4 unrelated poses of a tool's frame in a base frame.
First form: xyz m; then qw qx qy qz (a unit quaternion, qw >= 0).
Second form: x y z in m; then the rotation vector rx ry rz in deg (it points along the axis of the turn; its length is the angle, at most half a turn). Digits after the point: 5 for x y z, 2 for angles.
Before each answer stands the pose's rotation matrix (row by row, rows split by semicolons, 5 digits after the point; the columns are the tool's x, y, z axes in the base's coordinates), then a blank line. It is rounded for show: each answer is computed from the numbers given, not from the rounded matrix.
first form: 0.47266 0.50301 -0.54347 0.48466 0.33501 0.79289 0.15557
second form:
-0.30575 0.38045 0.87280; 0.68205 0.72713 -0.07803; -0.66433 0.57143 -0.48181

0.47266 0.50301 -0.54347 46.73 110.61 21.70
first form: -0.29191 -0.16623 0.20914 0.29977 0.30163 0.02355 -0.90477
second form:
-0.63832 0.55665 -0.53169; -0.52824 -0.81917 -0.22345; -0.55993 0.13822 0.81693

-0.29191 -0.16623 0.20914 45.88 3.58 -137.62
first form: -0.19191 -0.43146 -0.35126 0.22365 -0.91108 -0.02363 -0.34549
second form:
0.76016 0.19759 0.61896; -0.11148 -0.89885 0.42385; 0.64010 -0.39120 -0.66124

-0.19191 -0.43146 -0.35126 -144.10 -3.74 -54.64
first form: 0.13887 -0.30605 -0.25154 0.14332 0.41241 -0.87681 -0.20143
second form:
-0.61875 -0.66548 -0.41748; -0.78095 0.57868 0.23502; 0.08519 0.47145 -0.87777

0.13887 -0.30605 -0.25154 68.14 -144.87 -33.28
